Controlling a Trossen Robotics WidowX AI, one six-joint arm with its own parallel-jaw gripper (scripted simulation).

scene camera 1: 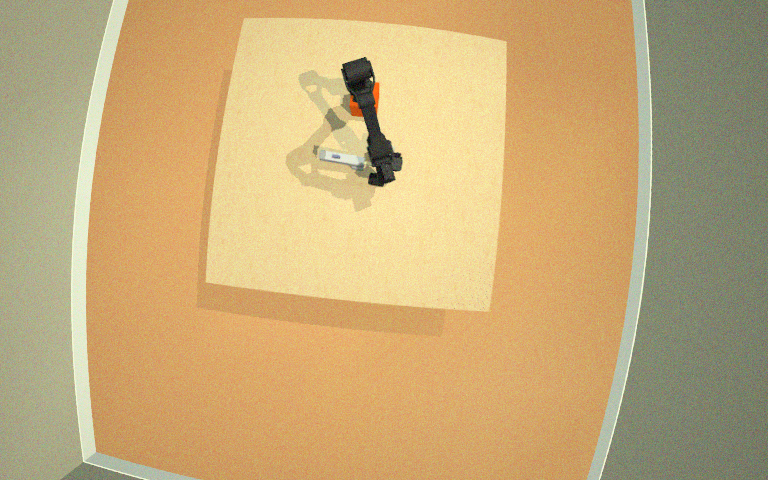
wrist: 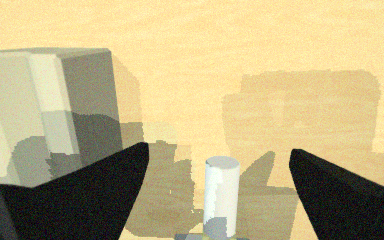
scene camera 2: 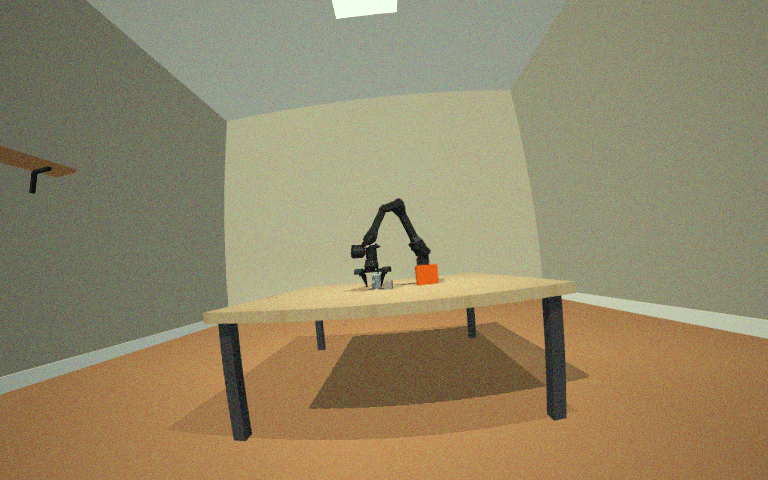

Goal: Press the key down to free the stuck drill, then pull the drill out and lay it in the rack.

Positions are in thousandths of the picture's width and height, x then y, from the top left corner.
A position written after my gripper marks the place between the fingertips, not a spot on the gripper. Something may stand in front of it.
Observation:
My gripper (wrist: 566, 640) is open and holds nothing. I also see a grey block (wrist: 173, 477).

